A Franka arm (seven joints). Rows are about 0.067 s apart.
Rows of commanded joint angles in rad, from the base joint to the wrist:
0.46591 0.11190 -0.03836 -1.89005 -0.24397 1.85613 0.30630
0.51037 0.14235 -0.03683 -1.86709 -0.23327 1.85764 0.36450
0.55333 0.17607 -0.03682 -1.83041 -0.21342 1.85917 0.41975
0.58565 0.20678 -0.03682 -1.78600 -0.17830 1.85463 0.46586
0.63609 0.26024 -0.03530 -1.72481 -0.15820 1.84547 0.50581
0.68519 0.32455 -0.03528 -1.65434 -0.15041 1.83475 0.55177
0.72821 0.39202 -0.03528 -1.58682 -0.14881 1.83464 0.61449
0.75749 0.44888 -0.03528 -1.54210 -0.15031 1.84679 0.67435
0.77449 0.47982 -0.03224 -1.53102 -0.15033 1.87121 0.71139
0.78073 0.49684 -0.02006 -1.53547 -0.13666 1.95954 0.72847
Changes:
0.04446 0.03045 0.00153 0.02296 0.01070 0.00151 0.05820
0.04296 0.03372 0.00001 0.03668 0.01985 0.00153 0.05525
0.03232 0.03071 0.00000 0.04441 0.03512 -0.00454 0.04611
0.05044 0.05346 0.00152 0.06119 0.02010 -0.00916 0.03995
0.04910 0.06431 0.00002 0.07047 0.00779 -0.01072 0.04596
0.04302 0.06747 0.00000 0.06752 0.00160 -0.00011 0.06272
0.02928 0.05686 0.00000 0.04472 -0.00150 0.01215 0.05986
0.01700 0.03094 0.00304 0.01108 -0.00002 0.02442 0.03704
0.00624 0.01702 0.01218 -0.00445 0.01367 0.08833 0.01708

